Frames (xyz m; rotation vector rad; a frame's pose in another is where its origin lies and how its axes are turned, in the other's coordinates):
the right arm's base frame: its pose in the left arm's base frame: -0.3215 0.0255 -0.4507 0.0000 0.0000 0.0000
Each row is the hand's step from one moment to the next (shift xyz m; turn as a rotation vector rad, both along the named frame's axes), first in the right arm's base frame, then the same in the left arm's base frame.
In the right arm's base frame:
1: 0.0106 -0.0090 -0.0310 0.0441 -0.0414 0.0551
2: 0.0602 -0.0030 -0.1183 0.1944 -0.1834 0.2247
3: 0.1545 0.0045 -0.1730 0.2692 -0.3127 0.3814
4: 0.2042 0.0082 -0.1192 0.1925 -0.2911 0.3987
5: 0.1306 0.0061 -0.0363 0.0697 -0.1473 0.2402
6: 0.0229 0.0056 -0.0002 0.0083 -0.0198 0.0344
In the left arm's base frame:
1: 0.0106 -0.0090 -0.0310 0.0441 -0.0414 0.0551
2: 0.0602 -0.0030 -0.1183 0.1944 -0.1834 0.2247
3: 0.1545 0.0045 -0.1730 0.2692 -0.3127 0.3814
4: 0.2042 0.0082 -0.1192 0.1925 -0.2911 0.3987
5: 0.1306 0.0061 -0.0363 0.0697 -0.1473 0.2402
6: 0.0229 0.0056 -0.0002 0.0083 -0.0198 0.0344

